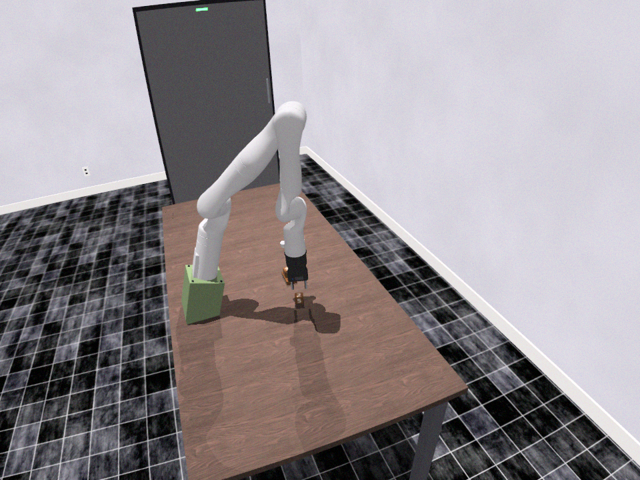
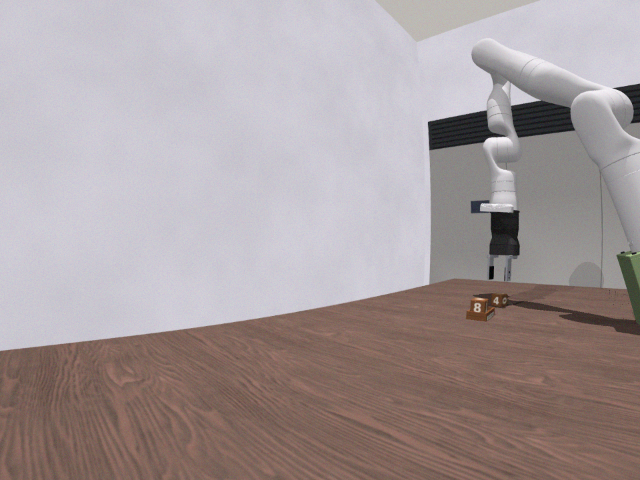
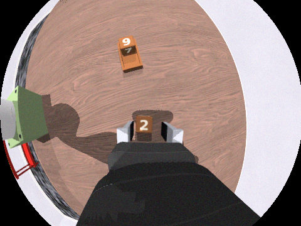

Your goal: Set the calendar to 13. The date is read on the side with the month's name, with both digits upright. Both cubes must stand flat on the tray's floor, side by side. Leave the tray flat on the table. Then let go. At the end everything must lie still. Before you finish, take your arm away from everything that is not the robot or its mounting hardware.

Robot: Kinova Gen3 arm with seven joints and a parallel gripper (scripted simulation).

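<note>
Now: hand 70 mm above the brown number cube. The rest, counted from my hand: calendar tray (10 mm behind, 160 mm to the left, 80 mm below).
</note>
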